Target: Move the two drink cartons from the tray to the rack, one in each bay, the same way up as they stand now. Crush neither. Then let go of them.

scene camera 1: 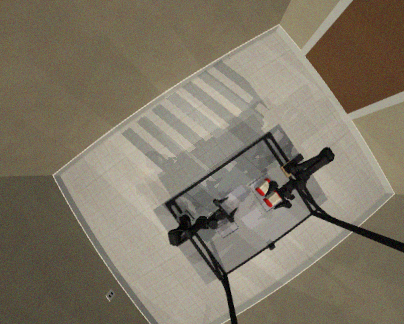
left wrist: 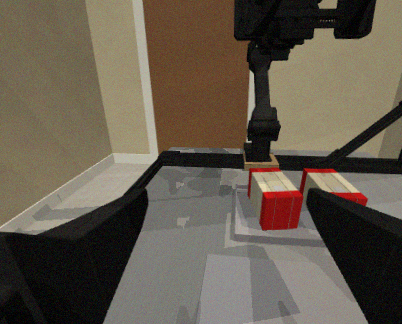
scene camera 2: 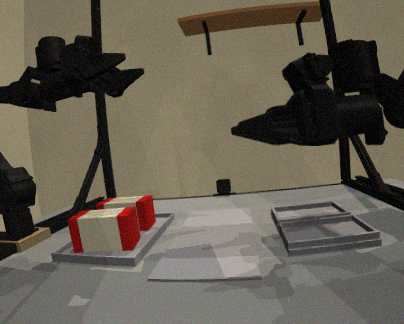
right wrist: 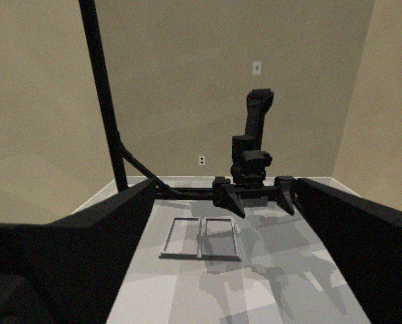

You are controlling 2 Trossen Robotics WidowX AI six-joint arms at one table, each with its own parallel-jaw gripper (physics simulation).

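Frame: origin at the left arm's base, x back, y down, z right, level; metres.
Seen in the pictures: left gripper, fingertip midpoint: [scene camera 1: 233,202] [left wrist: 226,196] [scene camera 2: 234,129] [right wrist: 268,215]; right gripper, fingertip midpoint: [scene camera 1: 269,203] [scene camera 2: 135,64] [right wrist: 224,184]; left arm's base, link origin: [scene camera 1: 185,219]; right arm's base, link origin: [scene camera 1: 289,168] [left wrist: 259,157] [scene camera 2: 20,233].
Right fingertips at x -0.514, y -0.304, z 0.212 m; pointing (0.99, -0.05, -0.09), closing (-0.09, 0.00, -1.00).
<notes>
Pixels of each thing's top centre, then the offset from my right fingertips to it.
- grey tray, top centre: [left wrist: 299,207] [scene camera 2: 121,230] [scene camera 1: 267,193] dx -0.091, dy +0.332, dz +0.055 m
- grey rack, top centre: [scene camera 2: 315,217] [right wrist: 201,233] [scene camera 1: 223,223] dx +0.316, dy +0.328, dz +0.008 m
Two cartons with cream bodies and red ends sit side by side in the grey tray [scene camera 2: 95,259] [left wrist: 280,240]. The nearer carton in scene camera 2 [scene camera 2: 102,231] [scene camera 1: 263,188] [left wrist: 280,211] and the farther one [scene camera 2: 146,214] [scene camera 1: 273,199] [left wrist: 334,185] stand apart and level. The grey rack [scene camera 2: 335,243] [right wrist: 200,242] has two empty bays side by side. My left gripper [scene camera 1: 228,206] [left wrist: 226,196] [right wrist: 269,215] is open and empty, above the table near the rack. My right gripper [scene camera 2: 134,65] is open and empty, high above the tray side.
A flat pale panel [scene camera 2: 200,270] [left wrist: 225,282] lies between tray and rack. Black frame bars [scene camera 1: 220,170] run round the table, with uprights [scene camera 2: 102,125] at its corners. A small black box [scene camera 2: 223,186] stands at the far edge. A wooden shelf [scene camera 2: 245,19] hangs on the wall.
</notes>
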